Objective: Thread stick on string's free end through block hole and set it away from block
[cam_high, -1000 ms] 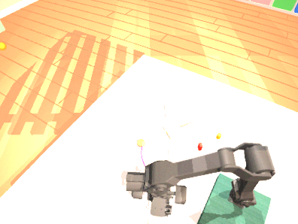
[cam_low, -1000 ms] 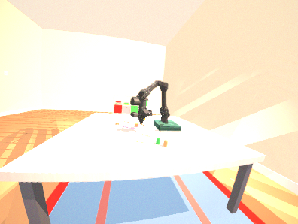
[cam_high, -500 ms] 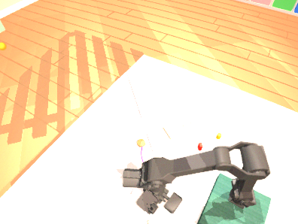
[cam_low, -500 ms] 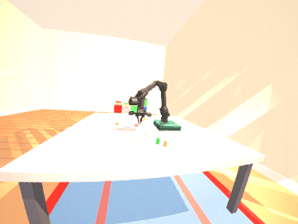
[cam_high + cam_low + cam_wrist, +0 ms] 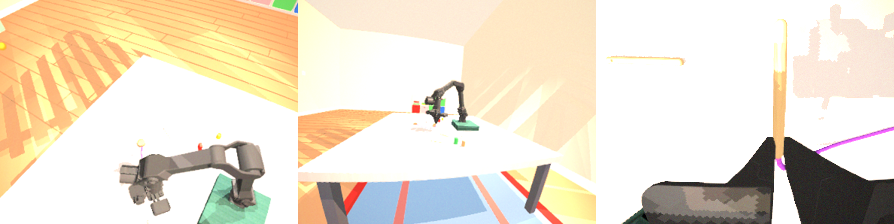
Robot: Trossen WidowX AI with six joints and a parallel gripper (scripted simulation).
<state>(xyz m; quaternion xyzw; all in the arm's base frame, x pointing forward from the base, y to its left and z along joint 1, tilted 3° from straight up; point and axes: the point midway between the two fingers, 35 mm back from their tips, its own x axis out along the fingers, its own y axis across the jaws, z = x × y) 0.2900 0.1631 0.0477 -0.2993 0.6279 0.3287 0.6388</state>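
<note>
The wooden block is 13 cm to the right of my gripper tip and 5 cm below it. Round my gripper tip: round wooden button: 19 cm ahead, 18 cm to the right, 5 cm below; thin wooden stick: 1 cm ahead, 1 cm to the left; green object: 11 cm behind, 25 cm to the left, 4 cm below.
</note>
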